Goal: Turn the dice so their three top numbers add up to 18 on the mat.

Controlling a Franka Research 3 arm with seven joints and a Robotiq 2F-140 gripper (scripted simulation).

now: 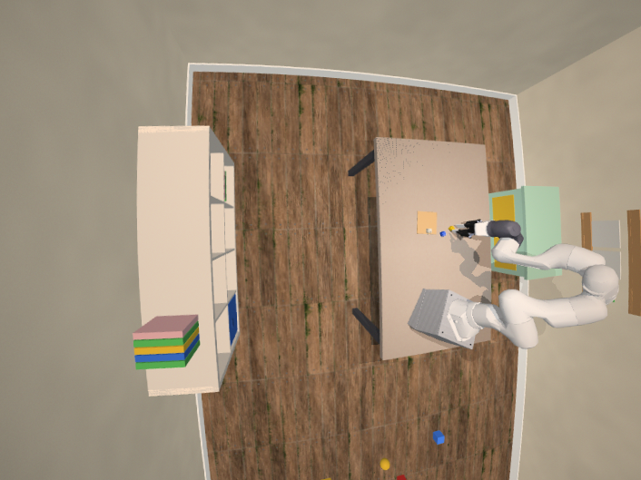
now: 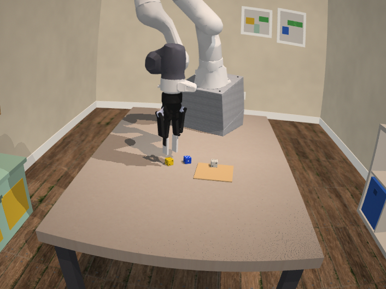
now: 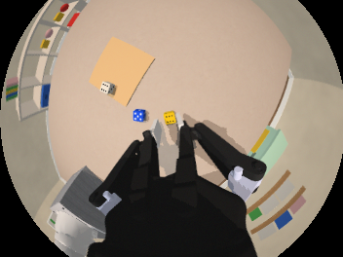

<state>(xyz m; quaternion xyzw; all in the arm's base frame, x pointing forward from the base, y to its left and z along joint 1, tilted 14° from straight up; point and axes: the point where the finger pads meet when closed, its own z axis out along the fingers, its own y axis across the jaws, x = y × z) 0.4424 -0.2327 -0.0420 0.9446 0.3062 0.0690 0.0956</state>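
The yellow die is 70 mm below my hand. Also, from my hand: blue die 20 mm behind, 70 mm to the left, 70 mm below; then white die 30 mm ahead, 170 mm to the left, 70 mm below; then mat 70 mm ahead, 160 mm to the left, 80 mm below.
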